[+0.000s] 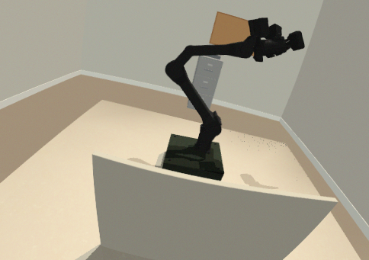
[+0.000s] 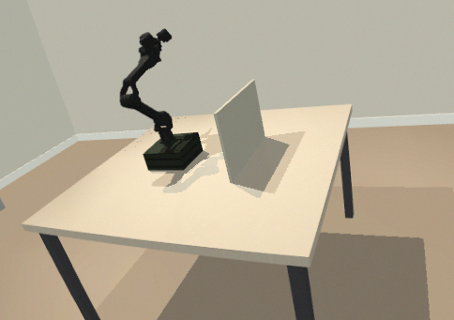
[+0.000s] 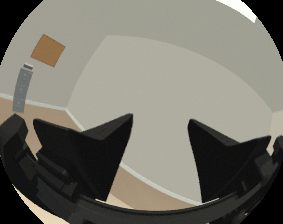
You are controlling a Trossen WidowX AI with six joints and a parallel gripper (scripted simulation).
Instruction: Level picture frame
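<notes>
Right now the picture frame is 530 mm ahead of my gripper tip, 200 mm to the right of it and 430 mm below it. From my gripper tip the other things lie so: wall panel 540 mm ahead, 200 mm to the right, 450 mm below.
</notes>
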